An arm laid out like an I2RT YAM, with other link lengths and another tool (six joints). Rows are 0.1 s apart.
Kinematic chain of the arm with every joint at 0, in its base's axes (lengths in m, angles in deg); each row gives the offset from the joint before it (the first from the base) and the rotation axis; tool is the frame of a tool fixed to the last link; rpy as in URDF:
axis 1: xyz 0 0 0.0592 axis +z
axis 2: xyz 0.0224 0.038 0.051 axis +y
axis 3: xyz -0.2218 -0.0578 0 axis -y
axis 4: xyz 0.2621 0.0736 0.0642 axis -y
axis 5: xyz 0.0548 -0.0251 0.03 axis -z
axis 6: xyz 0.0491 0 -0.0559 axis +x
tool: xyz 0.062 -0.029 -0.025 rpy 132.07 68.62 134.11
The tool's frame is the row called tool.
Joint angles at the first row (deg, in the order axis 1, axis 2, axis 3, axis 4, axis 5, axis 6):
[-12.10, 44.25, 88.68, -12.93, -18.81, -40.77]
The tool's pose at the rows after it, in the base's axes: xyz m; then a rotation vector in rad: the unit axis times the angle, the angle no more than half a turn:
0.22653, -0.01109, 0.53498, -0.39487, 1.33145, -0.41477
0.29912, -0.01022, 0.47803, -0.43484, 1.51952, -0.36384
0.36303, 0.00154, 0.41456, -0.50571, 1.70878, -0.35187
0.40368, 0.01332, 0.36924, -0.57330, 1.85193, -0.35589
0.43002, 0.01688, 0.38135, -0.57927, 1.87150, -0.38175
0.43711, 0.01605, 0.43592, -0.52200, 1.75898, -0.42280
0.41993, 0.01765, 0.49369, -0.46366, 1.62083, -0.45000
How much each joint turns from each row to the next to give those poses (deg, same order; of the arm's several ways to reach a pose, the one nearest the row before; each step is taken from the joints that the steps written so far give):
[2.32, 6.34, -2.66, 2.49, 0.35, 0.28]
[3.61, 8.70, -3.72, 0.83, 2.71, -1.60]
[4.15, 10.71, -0.94, -0.33, 3.81, -3.10]
[2.67, 9.40, 2.65, -2.35, 2.81, -2.27]
[0.94, 8.32, 10.82, -3.63, 1.93, -0.94]
[0.28, 4.86, 12.72, -0.68, 1.59, -0.02]
[0.63, 0.72, 9.02, 0.22, 1.25, 0.11]

